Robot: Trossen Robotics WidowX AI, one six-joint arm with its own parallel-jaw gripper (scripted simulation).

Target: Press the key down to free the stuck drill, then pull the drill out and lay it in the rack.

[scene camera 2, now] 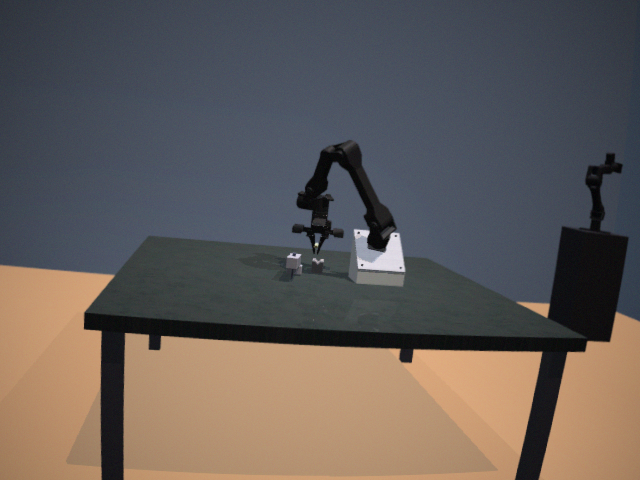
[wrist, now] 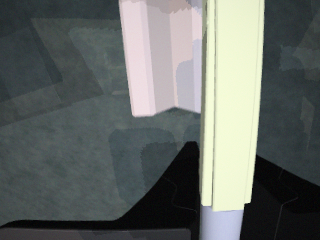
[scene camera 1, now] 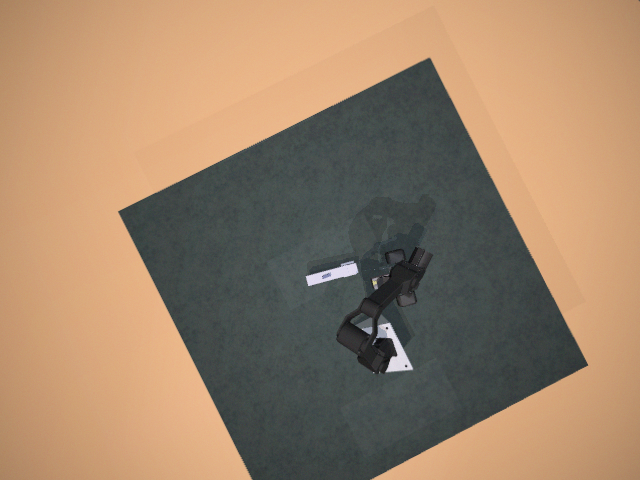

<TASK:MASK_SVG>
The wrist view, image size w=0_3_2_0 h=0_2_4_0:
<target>my gripper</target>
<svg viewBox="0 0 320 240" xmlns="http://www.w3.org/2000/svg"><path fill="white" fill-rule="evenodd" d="M256 153L255 172L253 172L251 203L244 204L243 224L241 224L239 240L320 240L320 185L312 184L311 181L307 181L303 177L293 175L287 169L277 167L277 165L272 164L271 161L264 159L264 157ZM196 141L187 141L183 145L183 148L180 149L175 159L165 169L160 179L149 189L147 195L139 203L129 208L119 219L115 221L13 220L11 223L1 225L0 240L199 240L200 152Z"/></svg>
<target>drill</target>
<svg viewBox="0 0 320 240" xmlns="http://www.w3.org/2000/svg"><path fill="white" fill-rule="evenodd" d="M201 0L201 16L203 16L199 188L201 204L203 204L201 240L239 240L241 224L243 224L244 204L251 203L253 172L255 172L257 129L259 129L261 67L263 67L264 0Z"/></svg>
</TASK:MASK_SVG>
